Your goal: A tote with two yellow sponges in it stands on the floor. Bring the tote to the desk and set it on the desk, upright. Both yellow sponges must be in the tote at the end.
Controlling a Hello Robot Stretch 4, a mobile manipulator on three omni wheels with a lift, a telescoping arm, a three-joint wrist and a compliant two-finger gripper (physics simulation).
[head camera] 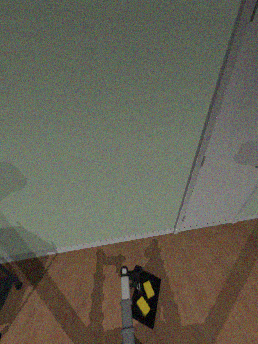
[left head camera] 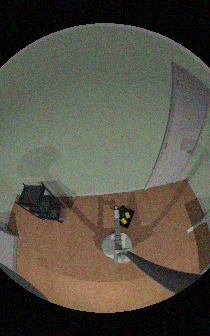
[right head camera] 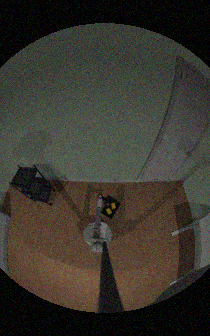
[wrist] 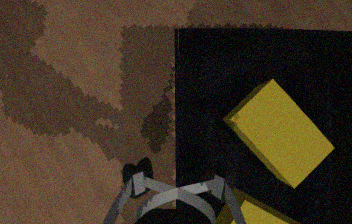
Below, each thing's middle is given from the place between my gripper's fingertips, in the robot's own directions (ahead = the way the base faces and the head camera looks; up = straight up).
My hand is 60 mm past the black tote [wrist: 215, 68], 80 mm to the left of it and 30 mm below it.
